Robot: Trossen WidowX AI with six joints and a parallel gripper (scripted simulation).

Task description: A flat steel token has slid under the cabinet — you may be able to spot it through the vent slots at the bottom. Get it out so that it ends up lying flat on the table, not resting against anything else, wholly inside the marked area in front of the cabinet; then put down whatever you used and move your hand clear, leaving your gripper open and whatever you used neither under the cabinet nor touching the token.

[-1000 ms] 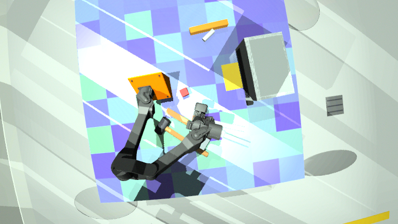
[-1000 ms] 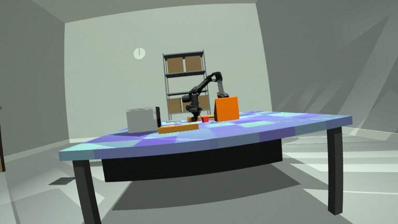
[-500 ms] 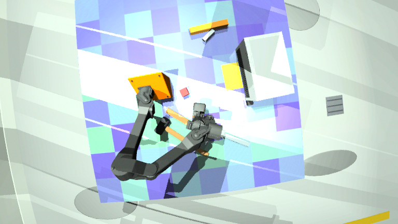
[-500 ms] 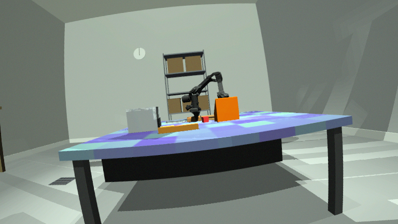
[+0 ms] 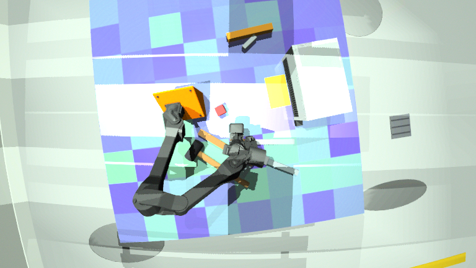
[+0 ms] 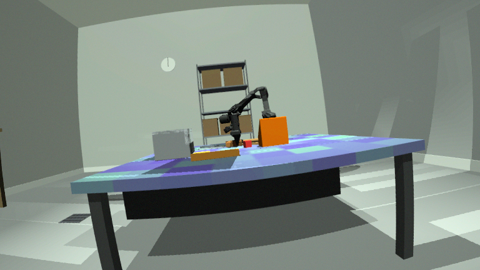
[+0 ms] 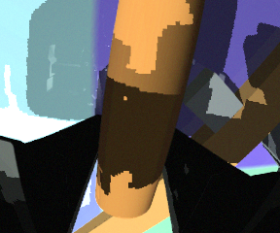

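Right now the flat wooden stick is 5 cm behind my gripper tip and 2 cm to the right of it. Also, from my gripper tip: grey flat tool (15 cm ahead, 13 cm to the right); small pale flat piece (35 cm ahead, 18 cm to the left, 1 cm below); red cube (5 cm behind, 16 cm to the left, 1 cm above).
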